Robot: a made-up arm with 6 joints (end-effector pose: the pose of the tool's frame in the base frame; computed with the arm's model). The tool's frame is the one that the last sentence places. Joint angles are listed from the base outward.
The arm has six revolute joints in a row. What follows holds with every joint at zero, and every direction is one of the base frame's.
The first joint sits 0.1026 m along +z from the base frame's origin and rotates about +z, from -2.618 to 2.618 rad.
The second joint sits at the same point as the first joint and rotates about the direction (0.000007, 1, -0.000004), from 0 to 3.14 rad.
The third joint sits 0.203 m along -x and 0.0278 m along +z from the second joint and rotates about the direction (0.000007, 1, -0.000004), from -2.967 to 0 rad.
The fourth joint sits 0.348 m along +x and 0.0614 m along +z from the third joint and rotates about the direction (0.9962, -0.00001, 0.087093), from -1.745 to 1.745 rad.
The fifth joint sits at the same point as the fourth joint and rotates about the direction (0.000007, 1, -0.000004), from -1.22 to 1.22 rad.
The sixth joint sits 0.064 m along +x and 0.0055 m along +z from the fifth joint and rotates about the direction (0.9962, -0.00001, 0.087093), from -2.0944 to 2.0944 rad.
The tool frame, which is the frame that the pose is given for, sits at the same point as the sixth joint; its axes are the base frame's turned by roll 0, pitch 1.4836 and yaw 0 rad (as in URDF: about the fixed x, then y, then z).
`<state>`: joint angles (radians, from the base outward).
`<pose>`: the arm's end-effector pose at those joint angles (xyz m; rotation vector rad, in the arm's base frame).
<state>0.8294 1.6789 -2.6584 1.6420 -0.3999 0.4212</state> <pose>0.1687 0.1475 0.6755 0.8706 0.2833 2.6537</pose>
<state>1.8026 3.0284 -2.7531 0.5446 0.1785 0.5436</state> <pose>-0.1475 0.5988 0.0409 -0.9605 2.3152 1.7691</pose>
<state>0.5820 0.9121 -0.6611 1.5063 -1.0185 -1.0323</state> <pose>0.2672 0.1106 0.2512 0.6235 1.4762 -0.0532</pose>
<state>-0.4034 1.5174 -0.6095 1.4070 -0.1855 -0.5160</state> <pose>0.2934 -0.1378 0.0254 1.4805 1.8176 0.0227</pose>
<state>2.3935 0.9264 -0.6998 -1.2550 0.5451 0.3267</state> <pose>-0.2028 0.2315 0.2453 -1.8768 0.2291 0.5602</pose>
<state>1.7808 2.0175 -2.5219 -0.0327 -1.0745 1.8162</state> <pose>-0.0814 0.3730 0.5595 0.0411 0.1312 -2.7002</pose>
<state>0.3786 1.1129 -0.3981 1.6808 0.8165 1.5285</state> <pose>0.2400 0.1456 0.0936 -1.8856 -0.7454 -0.9093</pose>
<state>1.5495 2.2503 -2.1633 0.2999 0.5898 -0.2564</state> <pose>0.0012 0.5546 0.2398 -1.7085 1.5864 1.0281</pose>
